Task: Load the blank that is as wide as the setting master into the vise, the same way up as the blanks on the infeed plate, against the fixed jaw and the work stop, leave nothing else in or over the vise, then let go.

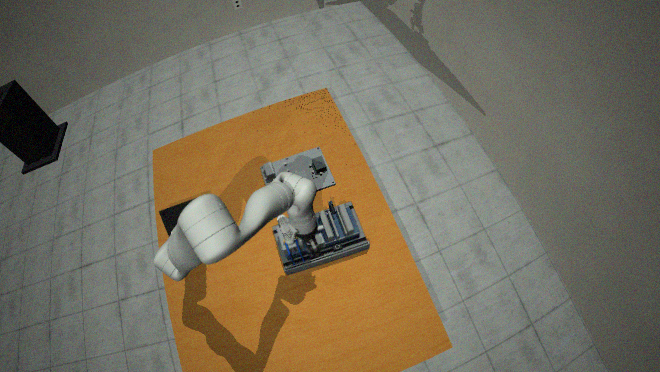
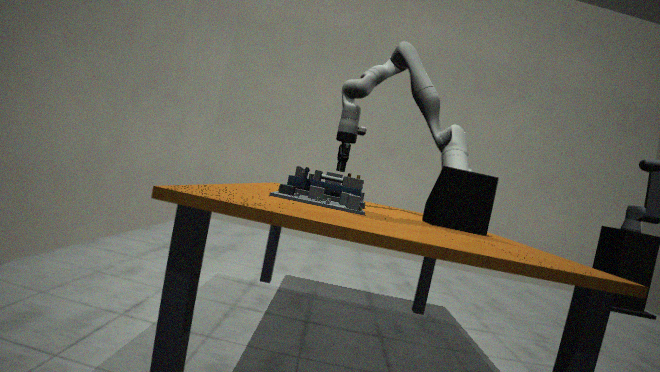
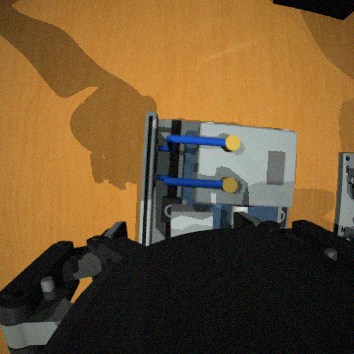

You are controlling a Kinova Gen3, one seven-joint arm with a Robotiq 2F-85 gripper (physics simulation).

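Pixels of known places: gripper, between the fingertips: (image 1: 309, 243) (image 2: 340, 171) (image 3: 180, 228); arm's base, origin of its link: (image 2: 457, 192).
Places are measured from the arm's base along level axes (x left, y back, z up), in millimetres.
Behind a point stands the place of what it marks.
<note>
The vise (image 1: 343, 224) (image 2: 322, 188) (image 3: 260, 168) stands on a grey base near the middle of the orange table (image 1: 230, 139) @[x 461, y -179, z -116 mm] (image 2: 415, 231) @[x 407, y -178, z -116 mm]. It has a blue body, grey jaws and two blue rods with yellow knobs (image 3: 197, 141) @[x -155, y -337, z -6 mm] (image 1: 290, 252). A short pale bar (image 3: 239, 211) (image 2: 330, 176) @[x -95, y -433, z -32 mm] lies in the vise, partly hidden by my gripper's body. My gripper (image 2: 341, 164) @[x -160, y -407, z -5 mm] (image 1: 305, 238) @[x -160, y -407, z -5 mm] is open and empty and hangs a little above the vise. The grey infeed plate (image 1: 300, 162) @[x 227, y -454, z -108 mm] (image 3: 345, 197) @[x 85, y -372, z -108 mm] lies behind the vise, with dark blanks (image 1: 318, 164) @[x 178, y -518, z -83 mm] on it; my arm hides part of it.
My arm's black pedestal (image 1: 172, 215) @[x 47, y 49, z 49 mm] (image 2: 459, 198) @[x 74, y -11, z -19 mm] stands on the table's near-left side. A black stand (image 1: 27, 125) (image 2: 623, 259) is on the floor off the table.
</note>
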